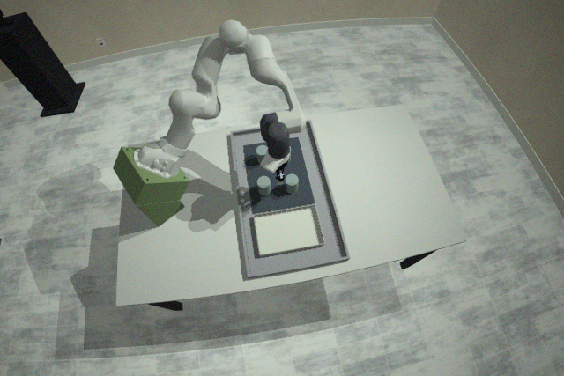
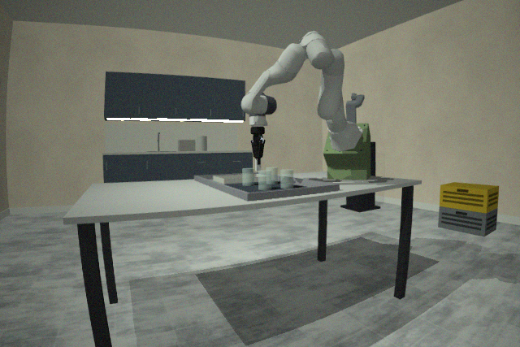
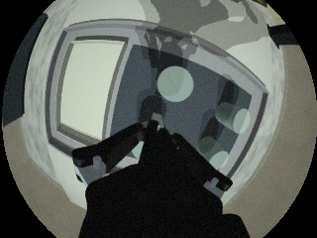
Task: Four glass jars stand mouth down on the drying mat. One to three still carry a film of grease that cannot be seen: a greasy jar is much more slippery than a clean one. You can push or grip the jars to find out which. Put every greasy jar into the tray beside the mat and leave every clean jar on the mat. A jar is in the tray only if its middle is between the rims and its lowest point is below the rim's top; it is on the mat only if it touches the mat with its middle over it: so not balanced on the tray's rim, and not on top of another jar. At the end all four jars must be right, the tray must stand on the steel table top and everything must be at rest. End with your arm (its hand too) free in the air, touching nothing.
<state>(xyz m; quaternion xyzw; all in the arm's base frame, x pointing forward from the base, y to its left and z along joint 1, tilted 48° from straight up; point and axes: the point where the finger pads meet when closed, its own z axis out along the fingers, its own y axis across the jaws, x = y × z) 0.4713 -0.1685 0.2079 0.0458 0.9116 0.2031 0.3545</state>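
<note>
My hand is 110 mm above the grey steel surround, 20 mm short of it and 10 mm to the left of it. Round my hand: white tray (220 mm to the right, 100 mm below, 20 mm ahead); dark drying mat (110 mm below, 100 mm to the left, 10 mm behind).
</note>
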